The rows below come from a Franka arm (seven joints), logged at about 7 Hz.
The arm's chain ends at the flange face. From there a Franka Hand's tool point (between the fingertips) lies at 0.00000 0.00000 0.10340 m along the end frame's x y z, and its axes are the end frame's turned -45 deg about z.
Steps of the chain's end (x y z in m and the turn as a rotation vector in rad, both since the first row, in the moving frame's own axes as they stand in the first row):
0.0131 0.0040 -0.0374 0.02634 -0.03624 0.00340
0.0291 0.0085 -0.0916 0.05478 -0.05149 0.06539
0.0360 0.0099 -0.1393 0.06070 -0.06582 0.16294
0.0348 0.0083 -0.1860 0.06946 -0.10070 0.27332
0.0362 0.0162 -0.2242 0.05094 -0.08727 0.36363
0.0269 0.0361 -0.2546 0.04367 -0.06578 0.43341
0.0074 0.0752 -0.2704 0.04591 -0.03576 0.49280
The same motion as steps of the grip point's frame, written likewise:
0.0057 0.0075 -0.0375 0.04425 -0.00700 0.00340
0.0151 0.0188 -0.0919 0.07514 0.00233 0.06539
0.0188 0.0232 -0.1397 0.08946 -0.00362 0.16294
0.0182 0.0179 -0.1868 0.12032 -0.02209 0.27332
0.0134 0.0267 -0.2247 0.09773 -0.02569 0.36363
-0.0064 0.0365 -0.2549 0.07739 -0.01563 0.43341
-0.0458 0.0529 -0.2706 0.05775 0.00718 0.49280

